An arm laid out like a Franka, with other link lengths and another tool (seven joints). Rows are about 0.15 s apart.
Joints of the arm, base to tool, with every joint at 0 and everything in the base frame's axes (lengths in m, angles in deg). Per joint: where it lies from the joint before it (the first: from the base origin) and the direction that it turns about. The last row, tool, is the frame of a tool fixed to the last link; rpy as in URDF.
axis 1: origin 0 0 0.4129 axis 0 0 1
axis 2: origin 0 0 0 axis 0 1 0
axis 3: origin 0 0 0.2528 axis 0 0 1
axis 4: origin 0.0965 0 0 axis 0 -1 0
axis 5: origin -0.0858 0 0.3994 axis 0 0 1
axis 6: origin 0 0 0 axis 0 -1 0
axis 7: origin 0.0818 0 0 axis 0 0 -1
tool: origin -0.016 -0.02 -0.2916 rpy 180 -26 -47.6
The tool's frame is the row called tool.
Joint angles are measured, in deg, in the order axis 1, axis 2, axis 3, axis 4, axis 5, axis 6, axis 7. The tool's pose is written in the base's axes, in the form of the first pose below.
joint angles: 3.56, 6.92, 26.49, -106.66, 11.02, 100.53, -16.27
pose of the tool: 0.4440 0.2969 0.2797; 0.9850 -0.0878 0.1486; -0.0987 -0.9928 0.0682; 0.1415 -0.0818 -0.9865
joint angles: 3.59, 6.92, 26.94, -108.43, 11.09, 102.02, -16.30
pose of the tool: 0.4379 0.2991 0.2675; 0.9860 -0.0841 0.1439; -0.0944 -0.9933 0.0663; 0.1374 -0.0790 -0.9874
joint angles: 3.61, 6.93, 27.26, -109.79, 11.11, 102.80, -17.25
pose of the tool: 0.4318 0.2993 0.2580; 0.9886 -0.0651 0.1355; -0.0750 -0.9948 0.0688; 0.1303 -0.0782 -0.9884
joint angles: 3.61, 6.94, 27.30, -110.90, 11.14, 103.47, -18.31
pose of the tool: 0.4282 0.2977 0.2501; 0.9904 -0.0492 0.1293; -0.0589 -0.9956 0.0723; 0.1252 -0.0792 -0.9890
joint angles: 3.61, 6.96, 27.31, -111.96, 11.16, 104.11, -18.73
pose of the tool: 0.4246 0.2958 0.2425; 0.9914 -0.0443 0.1231; -0.0533 -0.9961 0.0708; 0.1194 -0.0768 -0.9899
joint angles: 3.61, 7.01, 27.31, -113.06, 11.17, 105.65, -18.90
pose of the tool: 0.4247 0.2956 0.2345; 0.9905 -0.0460 0.1297; -0.0558 -0.9958 0.0729; 0.1258 -0.0795 -0.9889
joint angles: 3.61, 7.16, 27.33, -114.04, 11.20, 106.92, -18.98
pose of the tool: 0.4237 0.2953 0.2267; 0.9901 -0.0484 0.1320; -0.0585 -0.9956 0.0737; 0.1278 -0.0807 -0.9885
